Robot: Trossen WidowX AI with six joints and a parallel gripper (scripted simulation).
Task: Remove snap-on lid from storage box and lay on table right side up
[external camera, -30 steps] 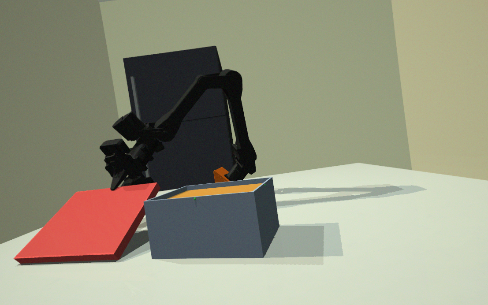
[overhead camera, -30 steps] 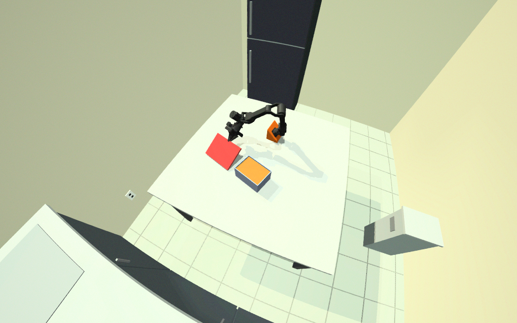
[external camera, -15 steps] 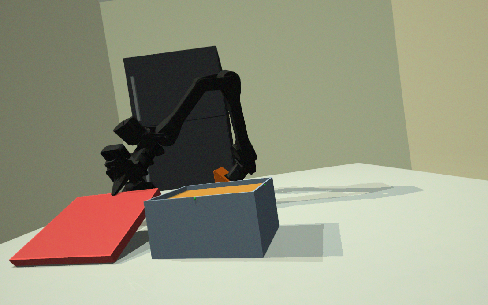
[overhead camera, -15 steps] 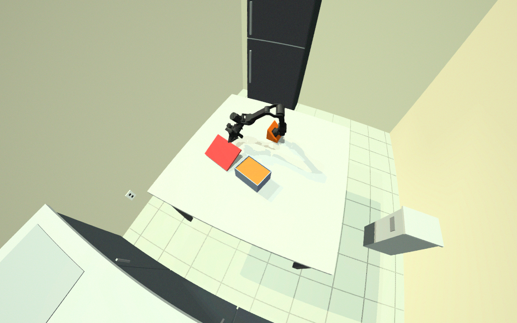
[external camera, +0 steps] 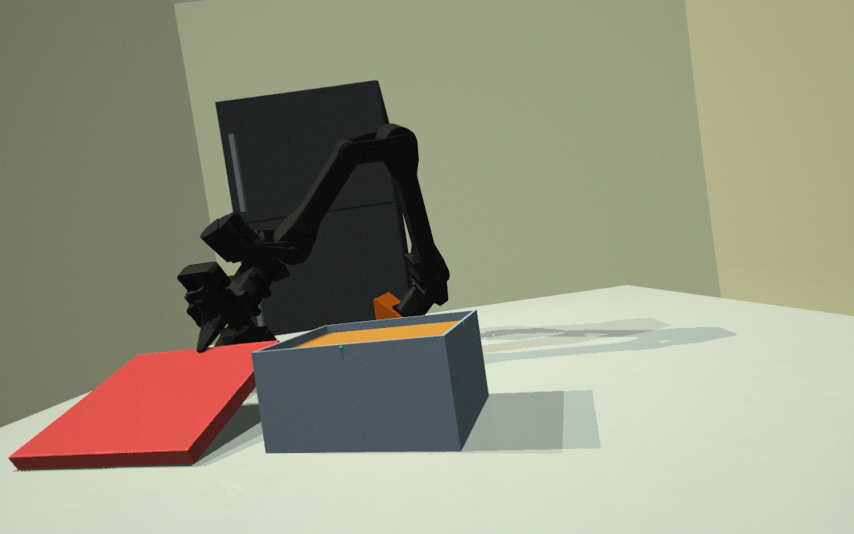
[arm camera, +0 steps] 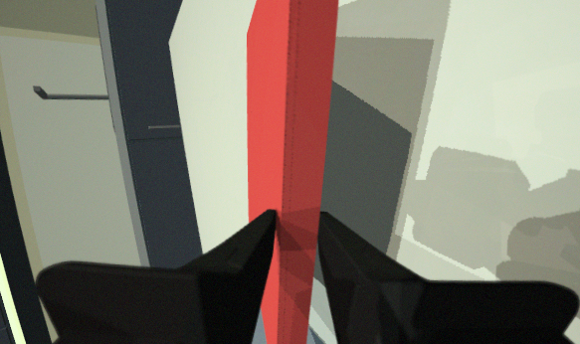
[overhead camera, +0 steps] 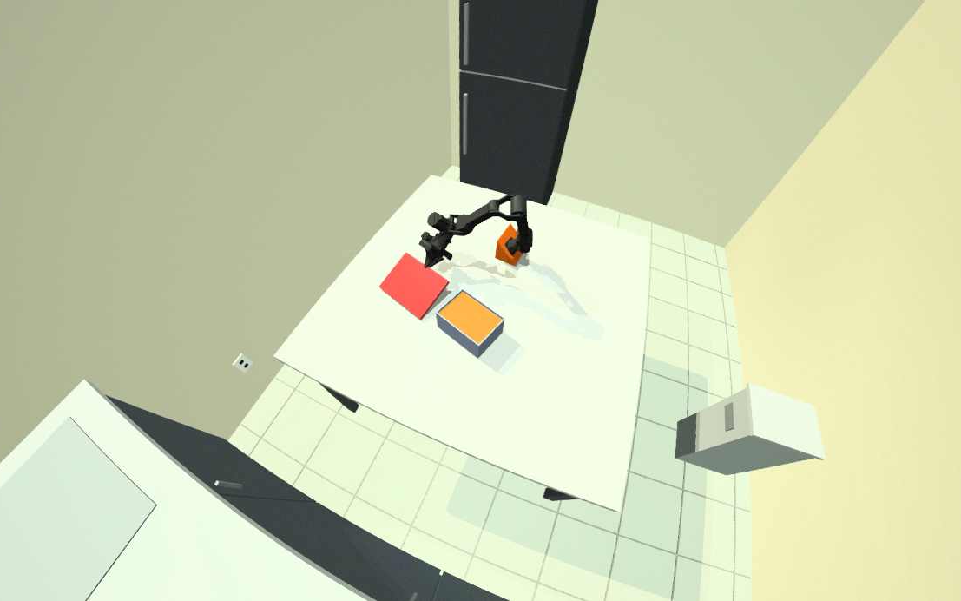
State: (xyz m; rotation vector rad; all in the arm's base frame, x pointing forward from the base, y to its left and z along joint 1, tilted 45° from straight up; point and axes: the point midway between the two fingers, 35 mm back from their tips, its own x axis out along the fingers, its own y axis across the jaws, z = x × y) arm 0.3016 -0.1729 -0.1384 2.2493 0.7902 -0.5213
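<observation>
Now: gripper tip 8 cm short of the red lid, 1 cm to the left of it and 3 cm above it. The rest, counted from my gripper tip: grey-blue storage box: 11 cm ahead, 28 cm to the left, 3 cm below.
</observation>
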